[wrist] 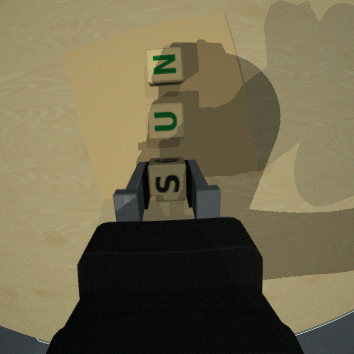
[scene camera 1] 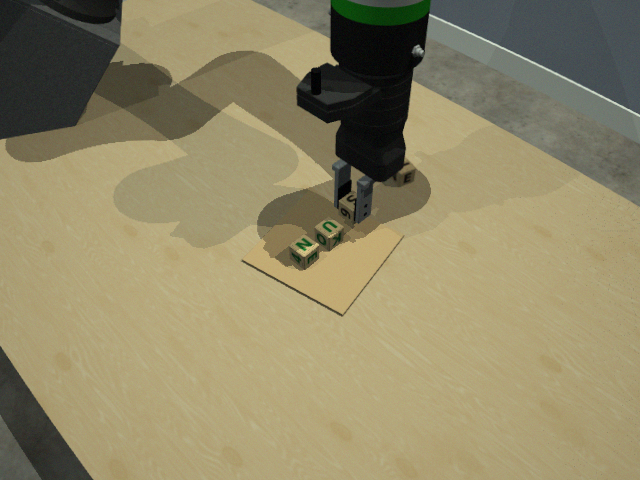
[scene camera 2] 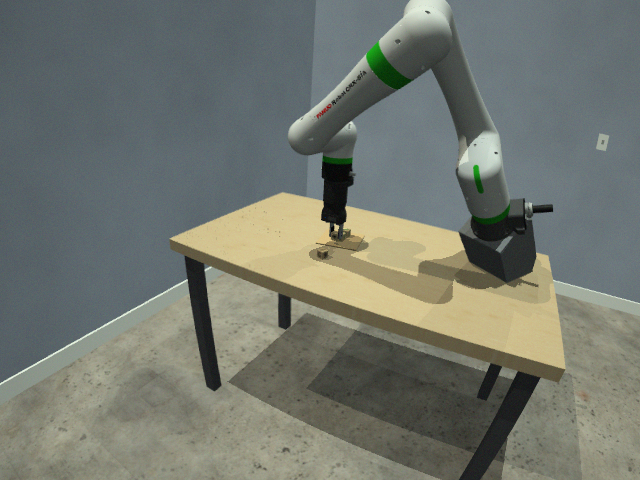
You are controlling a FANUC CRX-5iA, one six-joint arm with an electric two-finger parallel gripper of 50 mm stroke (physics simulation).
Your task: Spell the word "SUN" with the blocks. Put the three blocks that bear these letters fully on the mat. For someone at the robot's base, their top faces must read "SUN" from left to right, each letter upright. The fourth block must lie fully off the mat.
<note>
In view: the gripper [scene camera 1: 352, 210] and a mat [scene camera 1: 336, 279].
The mat also shows in the wrist view [wrist: 107, 78]. The gripper is seen too in the wrist view [wrist: 166, 174] and in scene camera 2 [scene camera 2: 335, 236].
</note>
